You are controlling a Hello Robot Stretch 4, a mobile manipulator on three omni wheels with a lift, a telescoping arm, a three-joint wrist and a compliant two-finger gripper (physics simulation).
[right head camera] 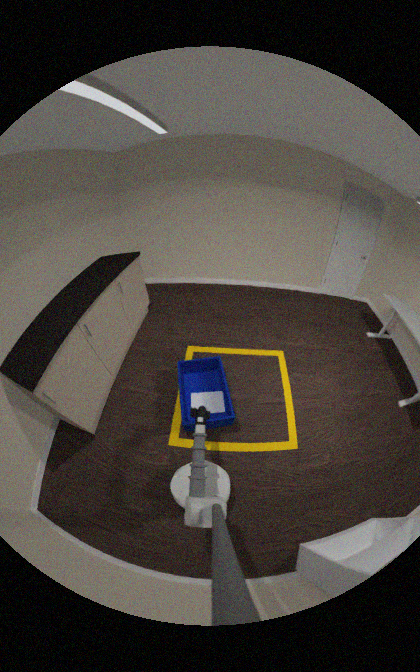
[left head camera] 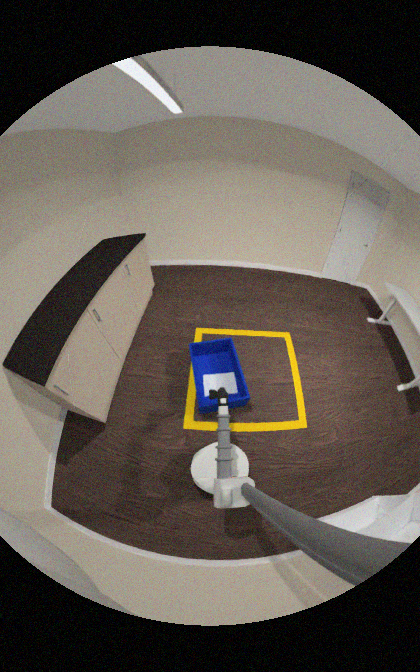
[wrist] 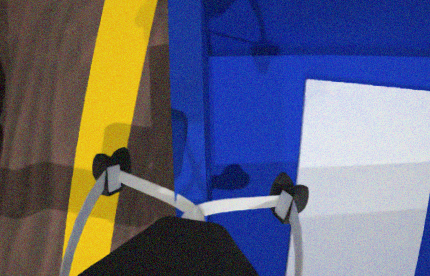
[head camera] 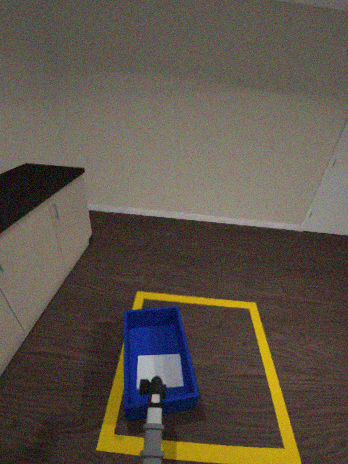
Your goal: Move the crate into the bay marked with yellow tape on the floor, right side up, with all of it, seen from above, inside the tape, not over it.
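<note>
The blue crate is right side up, with a white sheet inside near its near end. It sits slightly skewed at the left of the bay's yellow tape. Its far left corner covers part of the left strip in the head views. A strip of floor separates its near wall from the near tape. My gripper is open at the near end, one finger over the interior, the other outside over the near tape; whether the fingers are below the rim is unclear.
A cabinet with a black top stands to the left. A white table is at the right. A white open box is at the lower right. A door is in the back wall.
</note>
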